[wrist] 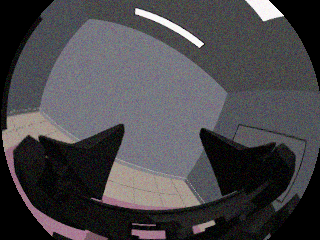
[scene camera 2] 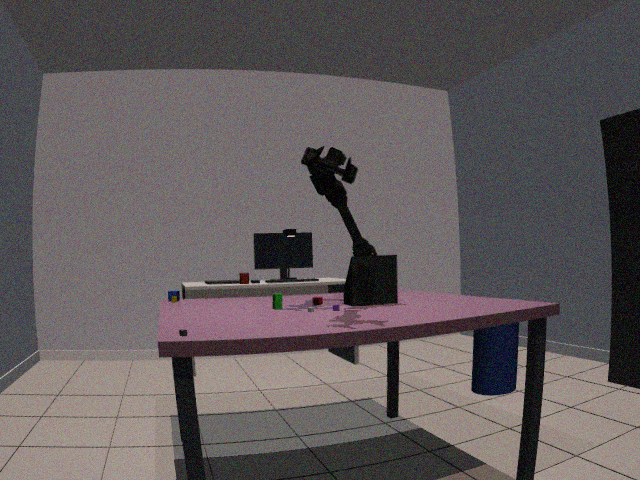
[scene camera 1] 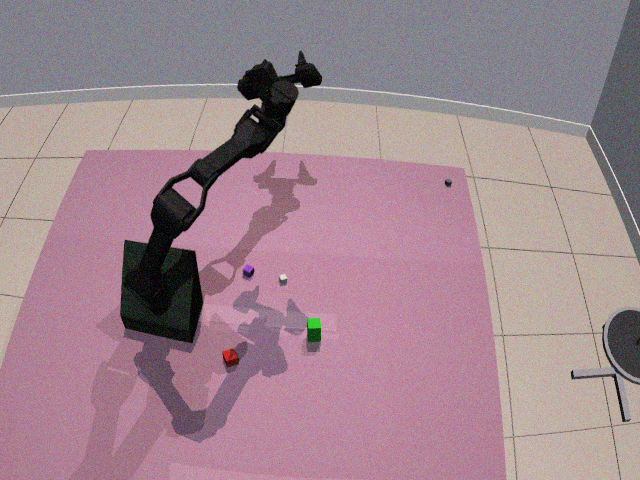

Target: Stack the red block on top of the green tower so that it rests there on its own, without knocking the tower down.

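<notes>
Open and holding nothing, the gripper (scene camera 1: 283,55), (wrist: 163,130), (scene camera 2: 336,152) is part of the scene.
</notes>
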